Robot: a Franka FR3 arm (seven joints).
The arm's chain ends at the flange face. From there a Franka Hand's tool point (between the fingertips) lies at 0.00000 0.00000 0.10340 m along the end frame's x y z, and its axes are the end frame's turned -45 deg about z.
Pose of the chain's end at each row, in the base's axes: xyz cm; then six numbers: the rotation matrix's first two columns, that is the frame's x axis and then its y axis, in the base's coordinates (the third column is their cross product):
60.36 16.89 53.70 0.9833 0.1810 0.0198 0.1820 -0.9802 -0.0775
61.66 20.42 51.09 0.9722 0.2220 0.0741 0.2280 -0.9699 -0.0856
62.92 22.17 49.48 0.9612 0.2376 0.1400 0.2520 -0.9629 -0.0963
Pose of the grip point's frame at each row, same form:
60.42 17.72 43.39 0.5666 0.8211 0.0688 0.8240 -0.5651 -0.0408
62.21 21.46 40.82 0.5262 0.8428 0.1129 0.8487 -0.5288 -0.0081
64.08 23.49 39.29 0.5015 0.8489 0.1671 0.8579 -0.5129 0.0309

